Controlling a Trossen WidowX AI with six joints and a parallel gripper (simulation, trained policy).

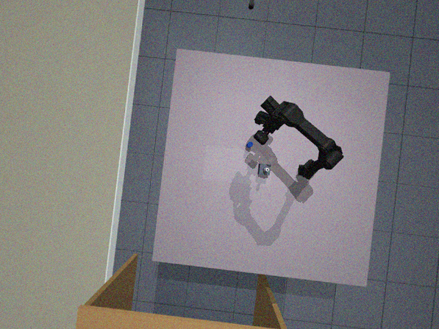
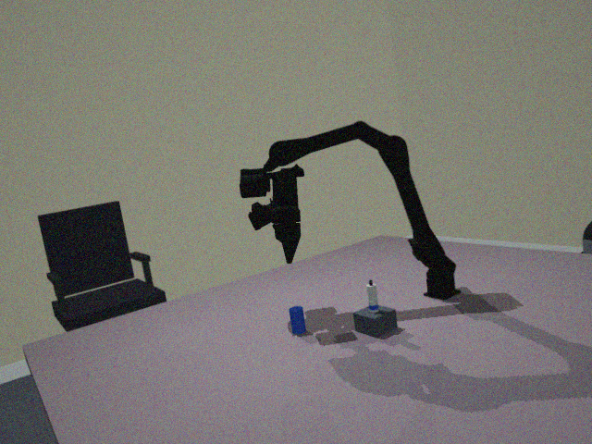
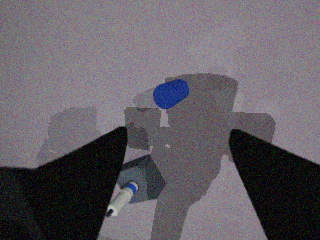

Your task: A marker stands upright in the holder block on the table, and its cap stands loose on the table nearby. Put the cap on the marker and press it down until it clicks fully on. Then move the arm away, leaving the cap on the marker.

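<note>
Now: gripper tip 12 cm above the blue cap, 4 cm to the right of it and 3 cm short of it. Also, from my gripper tip: dark holder block 18 cm to the left, 13 cm below, 8 cm behind.
</note>
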